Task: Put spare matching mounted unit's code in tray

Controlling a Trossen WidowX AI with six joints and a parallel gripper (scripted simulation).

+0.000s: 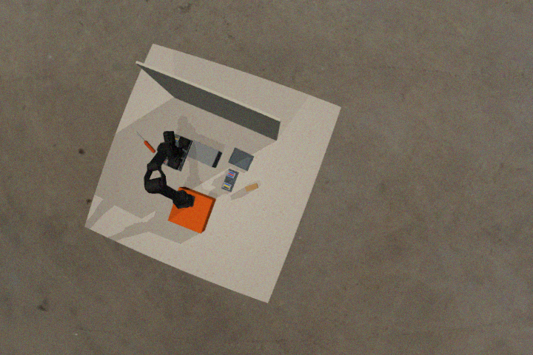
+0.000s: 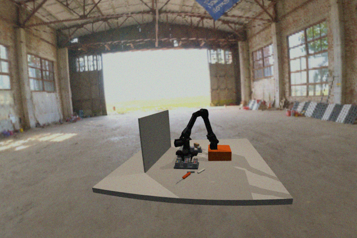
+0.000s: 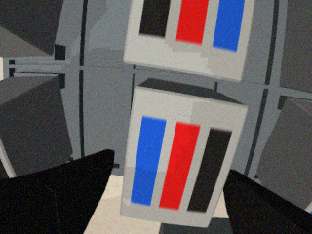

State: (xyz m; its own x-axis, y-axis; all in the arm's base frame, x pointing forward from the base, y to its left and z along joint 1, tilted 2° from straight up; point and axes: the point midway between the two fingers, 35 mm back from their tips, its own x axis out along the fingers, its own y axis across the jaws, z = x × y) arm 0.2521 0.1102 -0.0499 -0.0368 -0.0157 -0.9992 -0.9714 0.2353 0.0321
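Now: gripper tip 40 mm short of the tray, 350 mm to the left of it and 10 mm above it. The rest, counted from my gripper tip: white stick 110 mm behind, 160 mm to the left, 10 mm below; then grey upright panel 270 mm ahead, 190 mm to the right, 210 mm above; then grey mounted unit 30 mm ahead, 130 mm to the right, 30 mm above.
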